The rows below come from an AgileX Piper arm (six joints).
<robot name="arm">
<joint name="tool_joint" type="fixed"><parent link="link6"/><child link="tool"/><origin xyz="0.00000 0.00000 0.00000" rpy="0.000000 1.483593 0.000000"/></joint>
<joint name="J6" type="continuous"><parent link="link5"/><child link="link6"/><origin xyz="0.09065 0.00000 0.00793"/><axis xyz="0.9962 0 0.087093"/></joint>
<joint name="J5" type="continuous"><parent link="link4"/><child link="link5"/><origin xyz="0.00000 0.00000 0.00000"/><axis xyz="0 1 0"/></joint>
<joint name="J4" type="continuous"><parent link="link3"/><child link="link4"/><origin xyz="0.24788 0.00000 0.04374"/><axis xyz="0.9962 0 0.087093"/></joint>
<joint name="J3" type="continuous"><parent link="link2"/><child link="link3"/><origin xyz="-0.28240 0.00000 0.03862"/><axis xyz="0 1 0"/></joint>
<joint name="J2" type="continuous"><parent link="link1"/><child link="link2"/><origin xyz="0.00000 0.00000 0.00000"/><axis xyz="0 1 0"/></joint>
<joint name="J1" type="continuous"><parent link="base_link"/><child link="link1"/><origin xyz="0.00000 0.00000 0.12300"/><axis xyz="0 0 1"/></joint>
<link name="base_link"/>
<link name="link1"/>
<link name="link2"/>
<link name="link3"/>
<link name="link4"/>
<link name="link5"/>
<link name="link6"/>
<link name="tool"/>
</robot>
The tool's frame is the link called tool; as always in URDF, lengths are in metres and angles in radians. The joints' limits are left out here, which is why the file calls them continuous.
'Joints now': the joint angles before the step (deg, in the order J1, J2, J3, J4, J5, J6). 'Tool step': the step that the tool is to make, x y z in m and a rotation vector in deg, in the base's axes. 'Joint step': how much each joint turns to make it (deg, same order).
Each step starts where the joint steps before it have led.
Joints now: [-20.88, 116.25, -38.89, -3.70, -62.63, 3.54]
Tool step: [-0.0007, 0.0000, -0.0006, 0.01, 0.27, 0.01]
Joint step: [-0.05, -0.01, 0.14, -0.06, 0.13, -0.06]
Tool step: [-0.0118, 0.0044, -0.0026, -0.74, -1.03, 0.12]
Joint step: [-0.05, -0.11, 3.15, 0.01, -4.24, -0.60]
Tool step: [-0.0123, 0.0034, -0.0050, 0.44, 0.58, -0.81]
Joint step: [0.00, -0.04, 3.01, 0.88, -2.27, -0.12]
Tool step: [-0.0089, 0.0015, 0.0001, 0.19, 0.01, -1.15]
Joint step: [-0.01, -0.70, 2.12, 1.19, -1.34, -0.10]
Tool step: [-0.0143, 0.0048, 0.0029, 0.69, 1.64, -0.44]
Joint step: [0.01, -2.54, 3.45, 0.45, 0.87, 0.00]
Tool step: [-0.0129, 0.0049, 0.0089, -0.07, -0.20, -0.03]
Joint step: [0.00, -3.44, 3.18, 0.03, 0.05, 0.00]
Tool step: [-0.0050, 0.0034, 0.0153, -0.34, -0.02, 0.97]
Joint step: [-0.01, -4.94, 1.04, -1.02, 3.76, 0.00]
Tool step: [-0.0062, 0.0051, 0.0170, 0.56, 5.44, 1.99]
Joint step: [0.00, -7.87, 0.08, -2.33, 13.09, 0.00]
